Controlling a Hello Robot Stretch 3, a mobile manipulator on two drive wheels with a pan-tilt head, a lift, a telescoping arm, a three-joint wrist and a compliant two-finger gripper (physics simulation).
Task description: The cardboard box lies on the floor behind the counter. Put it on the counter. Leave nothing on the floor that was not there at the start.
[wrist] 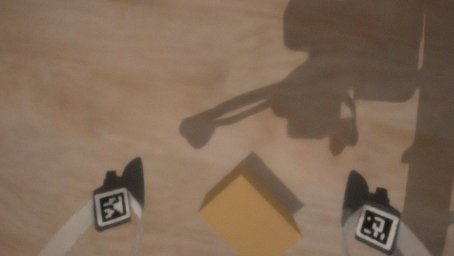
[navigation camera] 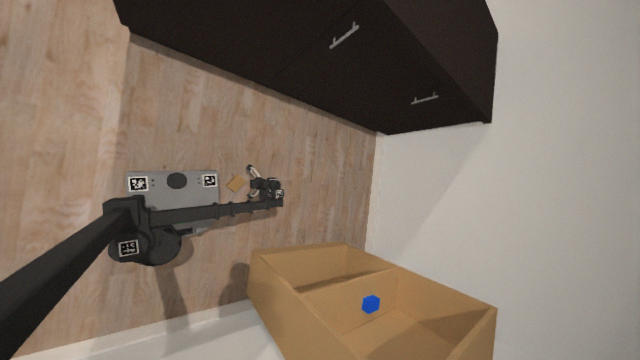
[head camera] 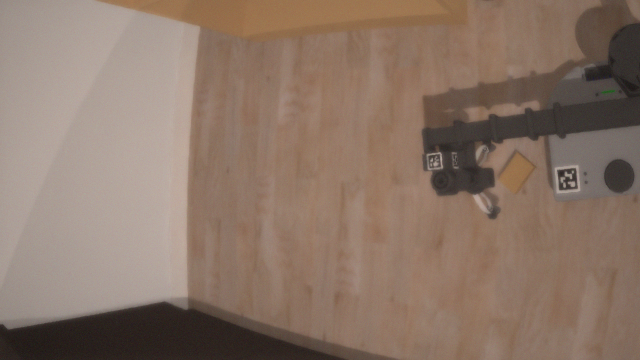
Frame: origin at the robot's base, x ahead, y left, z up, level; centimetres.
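Where they show: gripper, fingertip midpoint: (wrist: 241, 184) (navigation camera: 248, 181); robot's base, link origin: (navigation camera: 176, 180) (head camera: 616, 175).
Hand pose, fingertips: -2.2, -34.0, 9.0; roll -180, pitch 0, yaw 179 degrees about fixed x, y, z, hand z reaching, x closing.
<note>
Each offset is from my fingertips to the centre of the thing, as dx, dy, dz.
The small tan cardboard box {-1.0, +5.7, -6.5} (head camera: 517, 171) (navigation camera: 236, 183) (wrist: 250, 215) lies on the floor beside the robot's base. My gripper (head camera: 492, 180) (navigation camera: 250, 182) (wrist: 242, 184) is open and empty. In the head view it is just left of the box, and in the navigation view just right of it. In the wrist view the box shows between the spread fingers, touching neither, its lower part cut off by the frame. A dark cabinet (head camera: 120, 335) (navigation camera: 320, 65) with handles stands along the floor; whether it is the counter I cannot tell.
The robot's grey base (head camera: 595, 150) (navigation camera: 172, 196) is close beside the box. A large open tan container (head camera: 350, 12) (navigation camera: 275, 295) with a divider and a blue cube {-66.9, -47.3, +51.3} (navigation camera: 370, 304) stands near the pale wall (head camera: 90, 150) (navigation camera: 550, 175). The extended arm (head camera: 520, 125) (navigation camera: 200, 214) passes beside the box.
</note>
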